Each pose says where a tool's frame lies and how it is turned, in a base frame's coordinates. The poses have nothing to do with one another.
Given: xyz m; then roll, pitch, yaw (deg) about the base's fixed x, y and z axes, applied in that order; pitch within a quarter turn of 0, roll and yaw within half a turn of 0.
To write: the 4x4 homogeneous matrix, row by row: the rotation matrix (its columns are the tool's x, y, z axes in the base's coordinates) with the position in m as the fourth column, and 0 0 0 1 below. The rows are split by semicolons. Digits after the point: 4 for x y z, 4 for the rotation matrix.
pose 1, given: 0.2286 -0.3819 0.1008 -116.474 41.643 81.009
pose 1, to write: 0.1168 0.3474 -0.9304 0.2286; 0.7381 -0.6572 -0.1527 -0.3819; -0.6645 -0.6689 -0.3331 0.1008; 0 0 0 1
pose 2, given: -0.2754 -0.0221 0.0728 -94.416 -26.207 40.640
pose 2, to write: 0.6808 0.3843 -0.6236 -0.2754; 0.5844 0.2283 0.7787 -0.0221; 0.4416 -0.8945 -0.0691 0.0728; 0 0 0 1
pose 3, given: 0.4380 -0.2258 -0.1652 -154.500 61.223 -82.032
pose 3, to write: 0.0667 -0.9462 0.3167 0.4380; -0.4768 0.2486 0.8432 -0.2258; -0.8765 -0.2072 -0.4345 -0.1652; 0 0 0 1
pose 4, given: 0.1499 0.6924 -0.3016 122.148 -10.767 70.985
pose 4, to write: 0.3201 0.4515 0.8329 0.1499; 0.9288 -0.3229 -0.1819 0.6924; 0.1868 0.8318 -0.5227 -0.3016; 0 0 0 1
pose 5, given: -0.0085 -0.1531 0.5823 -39.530 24.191 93.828
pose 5, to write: -0.0609 -0.7522 -0.6562 -0.0085; 0.9101 -0.3117 0.2729 -0.1531; -0.4098 -0.5806 0.7036 0.5823; 0 0 0 1
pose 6, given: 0.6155 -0.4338 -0.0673 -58.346 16.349 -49.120
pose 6, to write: 0.6280 0.2400 0.7403 0.6155; -0.7255 0.5246 0.4454 -0.4338; -0.2815 -0.8168 0.5036 -0.0673; 0 0 0 1
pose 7, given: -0.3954 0.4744 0.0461 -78.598 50.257 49.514
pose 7, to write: 0.4151 -0.6397 -0.6469 -0.3954; 0.4863 -0.4449 0.7521 0.4744; -0.7689 -0.6267 0.1264 0.0461; 0 0 0 1
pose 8, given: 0.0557 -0.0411 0.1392 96.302 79.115 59.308
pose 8, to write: 0.0964 0.5926 0.7997 0.0557; 0.1624 0.7833 -0.6000 -0.0411; -0.9820 0.1877 -0.0207 0.1392; 0 0 0 1
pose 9, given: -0.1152 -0.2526 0.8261 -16.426 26.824 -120.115
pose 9, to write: -0.4477 0.8937 0.0274 -0.1152; -0.7719 -0.3709 -0.5163 -0.2526; -0.4513 -0.2523 0.8560 0.8261; 0 0 0 1
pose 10, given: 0.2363 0.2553 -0.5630 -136.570 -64.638 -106.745
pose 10, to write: -0.1234 -0.8744 0.4693 0.2363; -0.4102 -0.3856 -0.8265 0.2553; 0.9036 -0.2945 -0.3111 -0.5630; 0 0 0 1
